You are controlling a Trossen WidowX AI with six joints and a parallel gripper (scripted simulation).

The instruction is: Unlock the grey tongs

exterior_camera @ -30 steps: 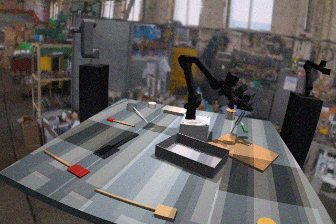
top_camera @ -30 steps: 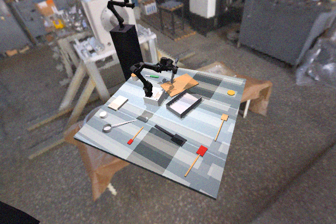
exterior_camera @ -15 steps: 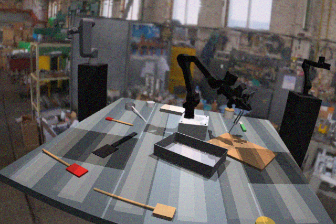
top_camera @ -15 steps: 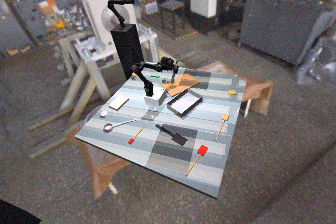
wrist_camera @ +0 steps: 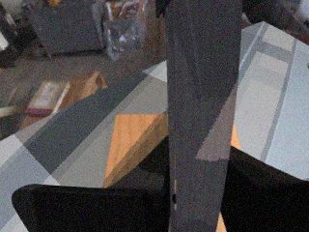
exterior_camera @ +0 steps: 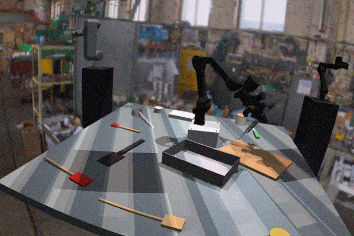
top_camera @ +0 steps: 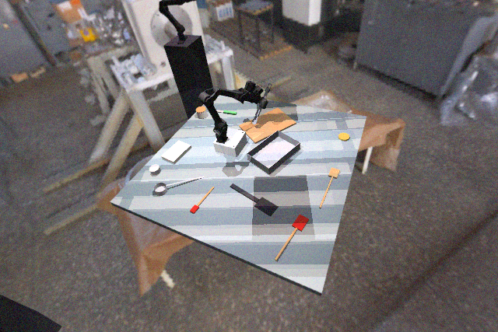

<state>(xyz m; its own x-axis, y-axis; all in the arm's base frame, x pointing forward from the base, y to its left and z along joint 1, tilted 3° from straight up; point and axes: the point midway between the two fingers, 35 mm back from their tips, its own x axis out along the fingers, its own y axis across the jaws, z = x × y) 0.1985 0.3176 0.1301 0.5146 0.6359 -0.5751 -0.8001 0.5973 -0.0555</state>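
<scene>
The wooden board is 1 cm behind my gripper tip, 1 cm to the right of it and 20 cm below it. From my gripper tip the other things lie so: dark grey roasting tin 14 cm ahead, 29 cm to the right, 18 cm below; then dark grey spatula 15 cm ahead, 67 cm to the right, 21 cm below; then pale block 53 cm behind, 47 cm to the right, 20 cm below.
</scene>
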